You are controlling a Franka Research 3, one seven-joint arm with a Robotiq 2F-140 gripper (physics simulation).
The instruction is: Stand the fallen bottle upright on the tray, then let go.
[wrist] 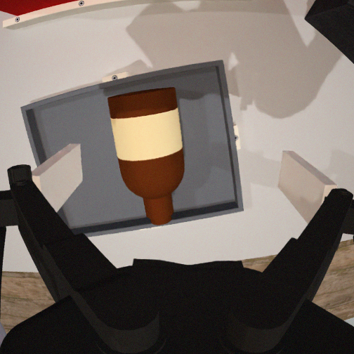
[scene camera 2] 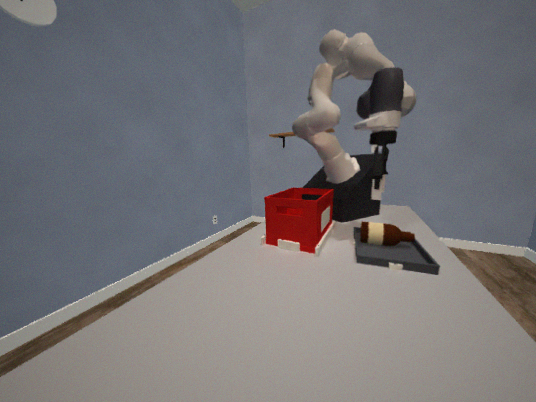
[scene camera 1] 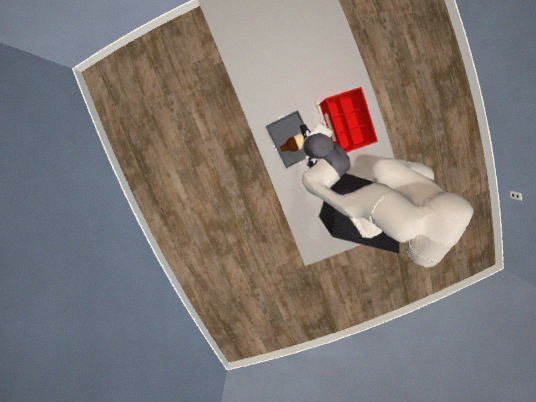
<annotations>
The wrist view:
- my gripper: 181, 164
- brown bottle: 145, 125
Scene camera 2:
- my gripper: 378, 195
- brown bottle: 375, 233
</annotations>
